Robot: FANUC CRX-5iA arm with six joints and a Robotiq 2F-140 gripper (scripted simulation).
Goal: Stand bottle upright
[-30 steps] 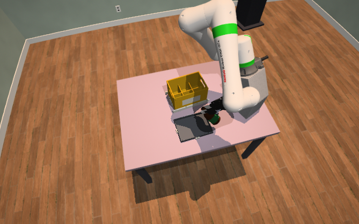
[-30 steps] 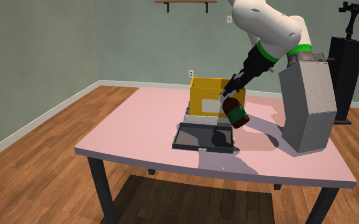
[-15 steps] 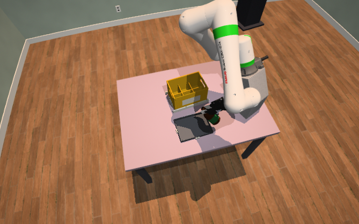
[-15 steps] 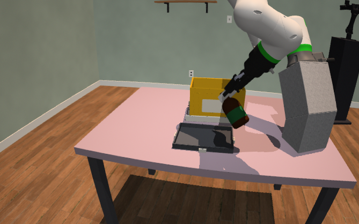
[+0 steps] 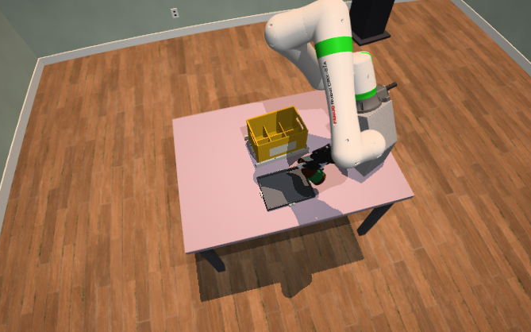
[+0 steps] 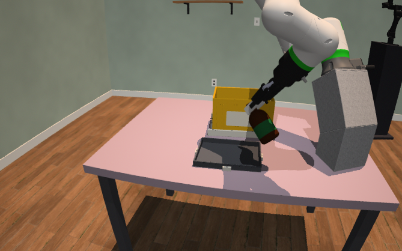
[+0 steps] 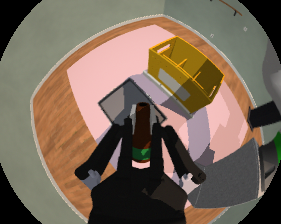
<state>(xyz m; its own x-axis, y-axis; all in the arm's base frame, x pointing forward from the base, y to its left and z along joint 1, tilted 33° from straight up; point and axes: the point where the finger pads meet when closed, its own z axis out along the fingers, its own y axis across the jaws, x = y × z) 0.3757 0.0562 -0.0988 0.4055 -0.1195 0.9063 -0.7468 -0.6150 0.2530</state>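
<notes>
Now: hand 20 mm past the bottle, 20 mm to the right of it and 50 mm above it. The rest, counted from my hand: yellow crate: 10 mm ahead, 280 mm to the right, 130 mm below; tray: 80 mm ahead, 10 mm to the right, 210 mm below.
</notes>
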